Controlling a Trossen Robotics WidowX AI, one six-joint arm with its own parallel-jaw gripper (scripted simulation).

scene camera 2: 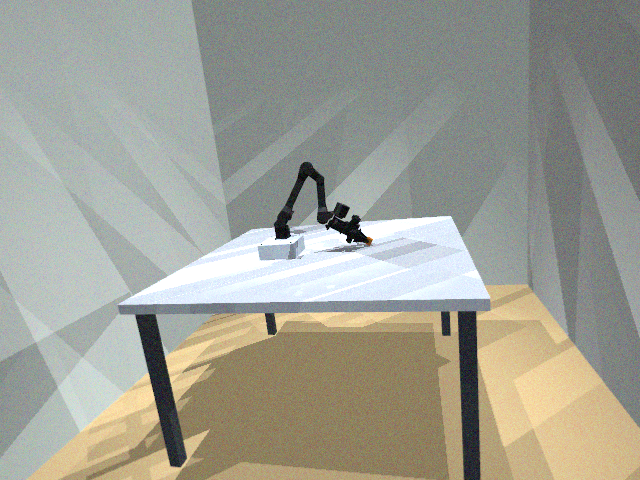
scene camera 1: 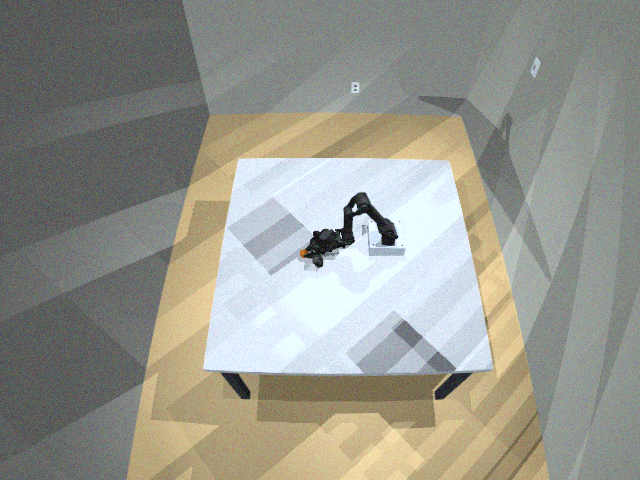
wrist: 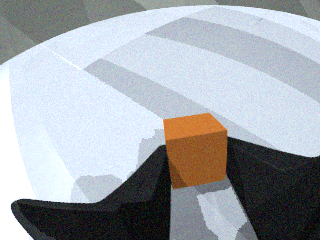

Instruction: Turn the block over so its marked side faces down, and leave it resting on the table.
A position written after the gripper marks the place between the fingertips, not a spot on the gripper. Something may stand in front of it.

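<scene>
Gripper (wrist: pixel 192 147): carrying small orange block (wrist: pixel 196 145).
</scene>
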